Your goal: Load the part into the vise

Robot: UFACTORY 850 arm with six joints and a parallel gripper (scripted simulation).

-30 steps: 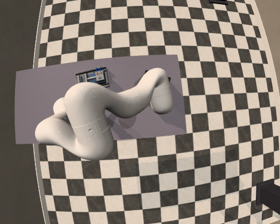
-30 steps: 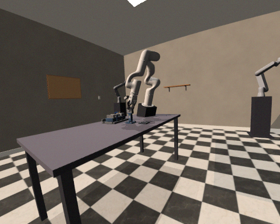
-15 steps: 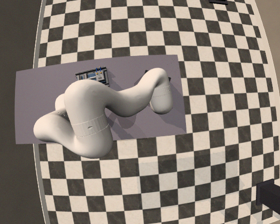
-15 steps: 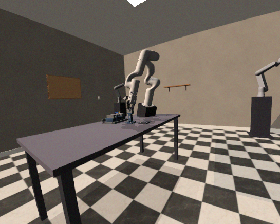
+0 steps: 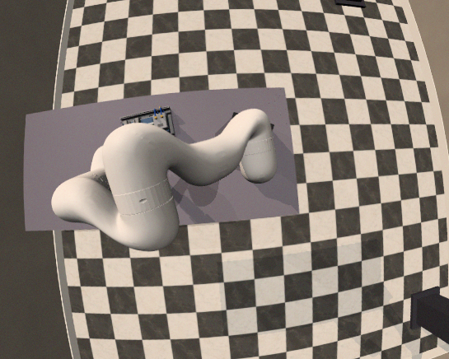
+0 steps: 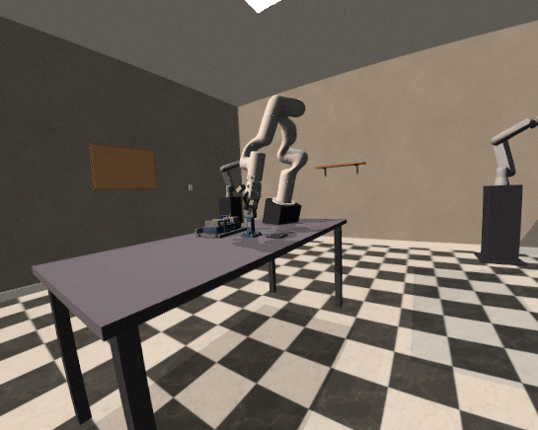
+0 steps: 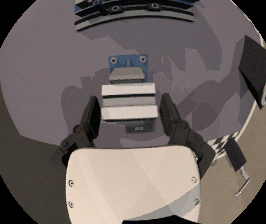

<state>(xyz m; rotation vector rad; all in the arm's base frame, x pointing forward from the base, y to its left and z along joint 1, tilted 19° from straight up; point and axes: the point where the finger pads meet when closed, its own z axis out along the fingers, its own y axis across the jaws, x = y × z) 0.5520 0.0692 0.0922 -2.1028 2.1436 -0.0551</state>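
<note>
Now: the part 10 mm to the right of my hand and 10 mm below it. From my hand the other things lie so: vise: 240 mm to the right, 130 mm below, 10 mm behind; then air cylinder rod: 250 mm to the right, 90 mm below, 30 mm behind.
</note>
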